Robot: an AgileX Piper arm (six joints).
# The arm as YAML. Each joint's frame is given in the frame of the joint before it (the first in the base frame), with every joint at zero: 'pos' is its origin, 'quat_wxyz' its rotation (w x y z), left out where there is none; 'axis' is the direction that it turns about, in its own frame. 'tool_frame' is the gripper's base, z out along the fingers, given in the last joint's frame.
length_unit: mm
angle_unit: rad
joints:
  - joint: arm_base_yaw
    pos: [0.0, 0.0, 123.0]
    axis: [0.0, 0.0, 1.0]
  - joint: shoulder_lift
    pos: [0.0, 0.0, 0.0]
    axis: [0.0, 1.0, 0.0]
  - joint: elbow
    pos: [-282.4, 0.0, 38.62]
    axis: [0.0, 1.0, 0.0]
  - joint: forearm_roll
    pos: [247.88, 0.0, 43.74]
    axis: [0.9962, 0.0, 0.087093]
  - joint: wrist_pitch
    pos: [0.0, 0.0, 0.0]
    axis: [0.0, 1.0, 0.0]
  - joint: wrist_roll
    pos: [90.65, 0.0, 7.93]
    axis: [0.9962, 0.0, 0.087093]
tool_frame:
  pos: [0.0, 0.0, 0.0]
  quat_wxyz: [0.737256, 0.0, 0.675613, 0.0]
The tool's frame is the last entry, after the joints.
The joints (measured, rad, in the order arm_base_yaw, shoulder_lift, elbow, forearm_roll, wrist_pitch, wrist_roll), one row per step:
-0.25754, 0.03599, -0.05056, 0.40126, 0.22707, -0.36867
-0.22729, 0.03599, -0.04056, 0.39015, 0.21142, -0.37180
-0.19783, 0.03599, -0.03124, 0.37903, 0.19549, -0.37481
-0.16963, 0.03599, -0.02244, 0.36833, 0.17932, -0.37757
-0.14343, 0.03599, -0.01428, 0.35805, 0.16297, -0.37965
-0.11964, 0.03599, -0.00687, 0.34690, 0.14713, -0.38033
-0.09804, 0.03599, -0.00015, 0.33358, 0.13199, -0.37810
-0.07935, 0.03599, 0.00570, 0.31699, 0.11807, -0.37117
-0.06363, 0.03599, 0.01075, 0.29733, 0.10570, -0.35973
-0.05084, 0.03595, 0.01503, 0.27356, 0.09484, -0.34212
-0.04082, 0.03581, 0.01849, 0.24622, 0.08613, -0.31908
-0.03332, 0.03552, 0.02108, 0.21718, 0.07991, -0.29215
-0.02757, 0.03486, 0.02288, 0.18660, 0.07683, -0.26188
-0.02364, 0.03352, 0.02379, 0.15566, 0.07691, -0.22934
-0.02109, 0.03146, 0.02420, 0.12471, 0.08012, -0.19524
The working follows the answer.
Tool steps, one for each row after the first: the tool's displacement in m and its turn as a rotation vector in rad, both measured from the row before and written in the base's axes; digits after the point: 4 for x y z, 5 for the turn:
0.0006, 0.0009, -0.0022, -0.01431, -0.00131, 0.02350
0.0005, 0.0009, -0.0019, -0.01444, -0.00269, 0.02284
0.0005, 0.0009, -0.0017, -0.01391, -0.00397, 0.02175
0.0004, 0.0008, -0.0014, -0.01290, -0.00530, 0.01988
0.0003, 0.0007, -0.0012, -0.01235, -0.00592, 0.01770
0.0003, 0.0006, -0.0010, -0.01155, -0.00623, 0.01566
0.0002, 0.0005, -0.0009, -0.01004, -0.00620, 0.01296
0.0002, 0.0004, -0.0007, -0.00850, -0.00576, 0.01041
0.0002, 0.0003, -0.0006, -0.00638, -0.00533, 0.00780
0.0001, 0.0002, -0.0005, -0.00445, -0.00436, 0.00562
0.0001, 0.0001, -0.0004, -0.00221, -0.00316, 0.00383
0.0000, 0.0001, -0.0003, -0.00036, -0.00139, 0.00280
-0.0001, 0.0000, -0.0003, 0.00158, 0.00003, 0.00153
-0.0002, 0.0000, -0.0003, 0.00315, 0.00183, 0.00044

Tool pose at each row, in the base's axes (x y z in m, rotation vector in rad; rounded; the steps above come from the unrounded poses):
0.0567, -0.0067, 0.2094, 0.16917, 1.67067, -0.10257
0.0572, -0.0058, 0.2072, 0.13874, 1.66979, -0.09667
0.0577, -0.0049, 0.2053, 0.10883, 1.66727, -0.09125
0.0582, -0.0040, 0.2036, 0.08031, 1.66325, -0.08612
0.0586, -0.0032, 0.2022, 0.05418, 1.65771, -0.08151
0.0589, -0.0025, 0.2010, 0.03034, 1.65139, -0.07807
0.0592, -0.0019, 0.1999, 0.00886, 1.64467, -0.07551
0.0595, -0.0014, 0.1991, -0.00921, 1.63796, -0.07377
0.0597, -0.0010, 0.1984, -0.02401, 1.63171, -0.07273
0.0598, -0.0007, 0.1978, -0.03505, 1.62599, -0.07195
0.0599, -0.0005, 0.1973, -0.04285, 1.62133, -0.07128
0.0600, -0.0004, 0.1970, -0.04752, 1.61798, -0.07015
0.0600, -0.0004, 0.1966, -0.05000, 1.61648, -0.06830
0.0599, -0.0003, 0.1963, -0.05002, 1.61651, -0.06585
0.0598, -0.0004, 0.1960, -0.04802, 1.61840, -0.06293

